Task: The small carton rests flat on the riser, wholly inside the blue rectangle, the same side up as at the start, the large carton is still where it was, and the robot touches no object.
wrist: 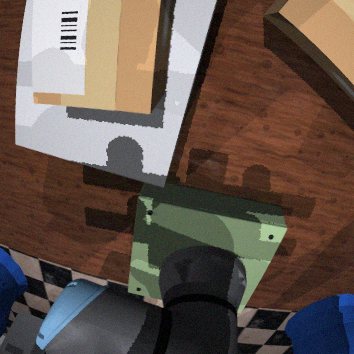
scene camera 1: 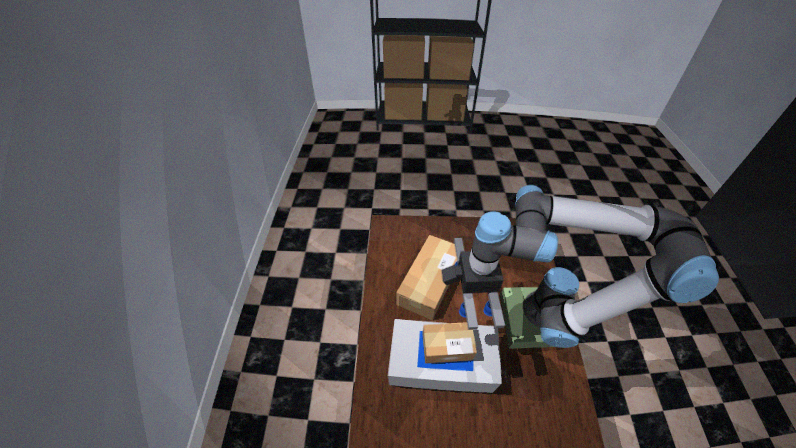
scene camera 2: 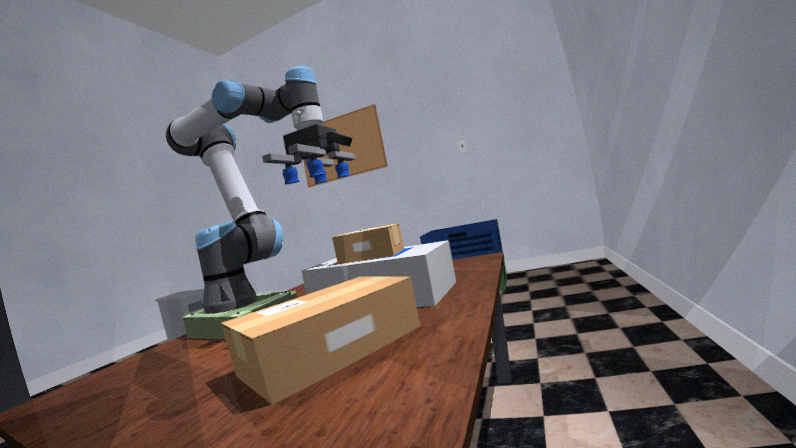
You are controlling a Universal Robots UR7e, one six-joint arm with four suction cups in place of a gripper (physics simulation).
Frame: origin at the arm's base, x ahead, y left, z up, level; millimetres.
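Seen in the pictures: end effector, tool point: [wrist: 163,242] [scene camera 2: 319,179]; arm's base, origin of the base link: [wrist: 202,276] [scene camera 1: 541,309] [scene camera 2: 231,305].
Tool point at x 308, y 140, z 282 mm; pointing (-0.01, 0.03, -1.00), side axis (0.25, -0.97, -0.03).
Pixels of each thing's top centre, then the offset from my tool point to it.
- small carton, middle of its top: [wrist: 89,10] [scene camera 2: 366,229] [scene camera 1: 449,338] dx +38, dy +100, dz -149 mm
- blue rectangle, middle of its top: [scene camera 2: 375,255] [scene camera 1: 446,350] dx +39, dy +114, dz -222 mm
- large carton, middle of its top: [scene camera 2: 319,299] [scene camera 1: 432,268] dx +142, dy -211, dz -243 mm
The small carton [scene camera 1: 450,336] [scene camera 2: 384,244] [wrist: 135,55] lies flat, label up, on the white riser [scene camera 1: 403,356] [scene camera 2: 441,278] [wrist: 45,125]. The blue rectangle [scene camera 1: 434,366] [scene camera 2: 402,252] shows along the carton's left and front sides in scene camera 1. No blue shows at its right end, which seems to reach slightly past the rectangle; the back edge is hidden. The large carton [scene camera 1: 426,278] [scene camera 2: 345,306] [wrist: 320,30] lies on the table behind the riser. My gripper [scene camera 1: 480,283] [scene camera 2: 316,171] is open, high above the table between the large carton and robot base, touching nothing.
The green robot base plate [scene camera 1: 515,320] [scene camera 2: 204,328] [wrist: 260,265] is right of the riser in scene camera 1. A blue crate [scene camera 2: 473,239] stands beyond the riser in scene camera 2. A shelf rack [scene camera 1: 428,26] with boxes stands at the far wall.
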